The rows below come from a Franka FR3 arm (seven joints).
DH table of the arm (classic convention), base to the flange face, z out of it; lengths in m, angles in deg. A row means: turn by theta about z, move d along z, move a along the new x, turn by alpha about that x. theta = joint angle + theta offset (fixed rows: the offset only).
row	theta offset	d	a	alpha
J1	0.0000	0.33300	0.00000	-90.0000
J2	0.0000	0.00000	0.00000	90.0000
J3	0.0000	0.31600	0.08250	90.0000
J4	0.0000	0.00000	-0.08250	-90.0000
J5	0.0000	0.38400	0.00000	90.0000
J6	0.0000	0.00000	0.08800	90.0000
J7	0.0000	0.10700	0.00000	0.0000
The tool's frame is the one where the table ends.
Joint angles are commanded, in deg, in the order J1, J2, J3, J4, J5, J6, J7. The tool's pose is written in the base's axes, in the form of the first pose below.
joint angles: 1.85 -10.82 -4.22 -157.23 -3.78 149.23 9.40
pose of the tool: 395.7, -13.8, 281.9; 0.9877, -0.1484, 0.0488; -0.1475, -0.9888, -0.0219; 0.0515, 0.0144, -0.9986
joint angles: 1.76 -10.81 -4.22 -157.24 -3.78 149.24 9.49
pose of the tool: 395.7, -14.4, 281.8; 0.9873, -0.1515, 0.0486; -0.1506, -0.9884, -0.0220; 0.0513, 0.0144, -0.9986
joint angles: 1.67 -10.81 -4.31 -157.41 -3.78 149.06 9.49
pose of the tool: 394.2, -15.6, 280.4; 0.9871, -0.1545, 0.0424; -0.1537, -0.9879, -0.0217; 0.0453, 0.0149, -0.9989
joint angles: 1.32 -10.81 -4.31 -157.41 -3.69 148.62 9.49
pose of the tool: 393.3, -18.0, 279.7; 0.9862, -0.1619, 0.0346; -0.1612, -0.9867, -0.0212; 0.0376, 0.0153, -0.9992
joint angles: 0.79 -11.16 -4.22 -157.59 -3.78 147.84 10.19
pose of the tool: 390.8, -21.0, 279.7; 0.9833, -0.1803, 0.0238; -0.1798, -0.9835, -0.0223; 0.0274, 0.0176, -0.9995
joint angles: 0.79 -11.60 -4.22 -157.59 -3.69 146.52 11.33
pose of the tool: 388.8, -21.0, 280.6; 0.9795, -0.2013, 0.0084; -0.2011, -0.9793, -0.0212; 0.0125, 0.0191, -0.9997
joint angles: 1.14 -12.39 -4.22 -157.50 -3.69 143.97 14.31
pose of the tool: 385.5, -18.8, 282.6; 0.9690, -0.2463, -0.0206; -0.2468, -0.9688, -0.0210; -0.0148, 0.0255, -0.9996
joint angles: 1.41 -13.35 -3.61 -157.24 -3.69 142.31 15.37
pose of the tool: 385.0, -13.2, 288.3; 0.9678, -0.2501, -0.0279; -0.2508, -0.9677, -0.0238; -0.0210, 0.0300, -0.9993
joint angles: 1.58 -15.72 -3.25 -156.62 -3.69 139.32 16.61
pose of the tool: 384.9, -10.2, 304.0; 0.9642, -0.2637, -0.0277; -0.2644, -0.9641, -0.0259; -0.0198, 0.0323, -0.9993
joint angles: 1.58 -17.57 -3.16 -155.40 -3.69 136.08 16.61
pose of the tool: 386.8, -10.2, 320.1; 0.9641, -0.2639, -0.0306; -0.2647, -0.9639, -0.0273; -0.0223, 0.0344, -0.9992
